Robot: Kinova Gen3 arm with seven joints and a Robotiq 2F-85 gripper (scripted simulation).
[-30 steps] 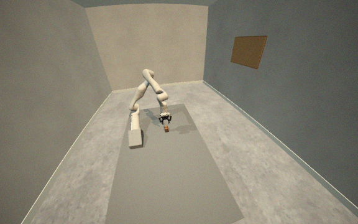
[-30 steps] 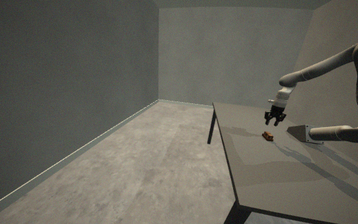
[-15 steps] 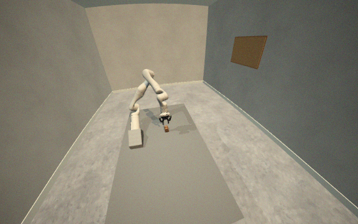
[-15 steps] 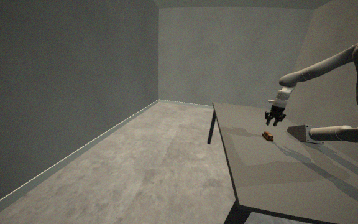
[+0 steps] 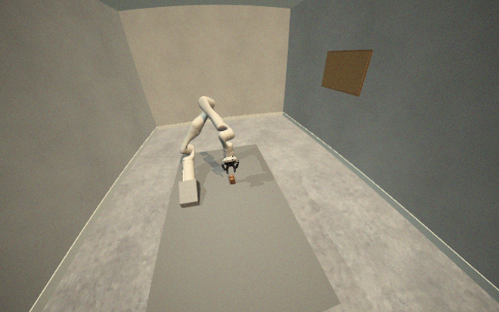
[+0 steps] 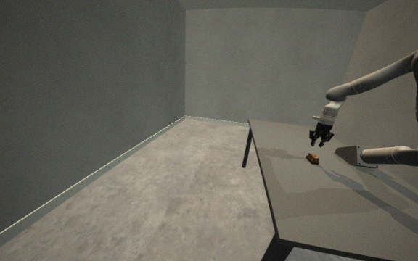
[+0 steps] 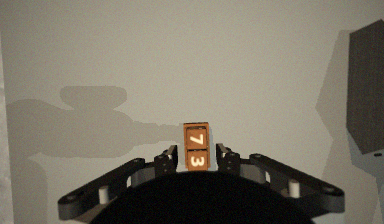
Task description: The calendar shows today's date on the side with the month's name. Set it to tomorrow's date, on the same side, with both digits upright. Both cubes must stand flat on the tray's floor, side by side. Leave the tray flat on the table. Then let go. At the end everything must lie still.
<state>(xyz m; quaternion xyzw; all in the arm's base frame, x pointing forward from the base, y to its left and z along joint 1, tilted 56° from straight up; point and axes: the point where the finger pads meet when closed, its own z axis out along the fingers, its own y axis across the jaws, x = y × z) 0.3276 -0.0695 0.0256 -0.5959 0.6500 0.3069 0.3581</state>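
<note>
My hand is 90 mm above the digit cube. From my hand the other things lie so: orange tray (20 mm to the left, 110 mm below).
</note>
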